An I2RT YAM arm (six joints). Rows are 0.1 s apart.
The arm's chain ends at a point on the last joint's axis. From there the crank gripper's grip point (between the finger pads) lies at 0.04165 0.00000 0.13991 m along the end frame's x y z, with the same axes.
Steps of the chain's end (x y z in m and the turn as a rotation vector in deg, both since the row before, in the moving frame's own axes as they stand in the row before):
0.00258, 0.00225, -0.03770, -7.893, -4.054, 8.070
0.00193, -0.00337, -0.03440, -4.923, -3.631, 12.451
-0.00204, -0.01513, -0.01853, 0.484, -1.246, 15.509
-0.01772, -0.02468, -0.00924, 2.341, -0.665, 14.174
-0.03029, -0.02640, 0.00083, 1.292, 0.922, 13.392
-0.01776, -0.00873, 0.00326, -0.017, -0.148, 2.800
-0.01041, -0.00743, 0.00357, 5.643, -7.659, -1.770
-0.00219, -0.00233, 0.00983, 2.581, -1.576, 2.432
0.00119, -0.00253, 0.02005, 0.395, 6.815, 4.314
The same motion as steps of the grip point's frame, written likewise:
-0.00912, 0.02671, -0.03685, -7.893, -4.054, 8.070
-0.00921, 0.01665, -0.03297, -4.923, -3.631, 12.451
-0.00641, -0.00557, -0.01763, 0.484, -1.246, 15.509
-0.01989, -0.02035, -0.00868, 2.341, -0.665, 14.174
-0.02883, -0.01961, 0.00022, 1.292, 0.922, 13.392
-0.01817, -0.00666, 0.00337, -0.017, -0.148, 2.800
-0.02963, -0.02241, 0.00712, 5.643, -7.659, -1.770
-0.00596, -0.00697, 0.01082, 2.581, -1.576, 2.432
0.01740, 0.00028, 0.01413, 0.395, 6.815, 4.314

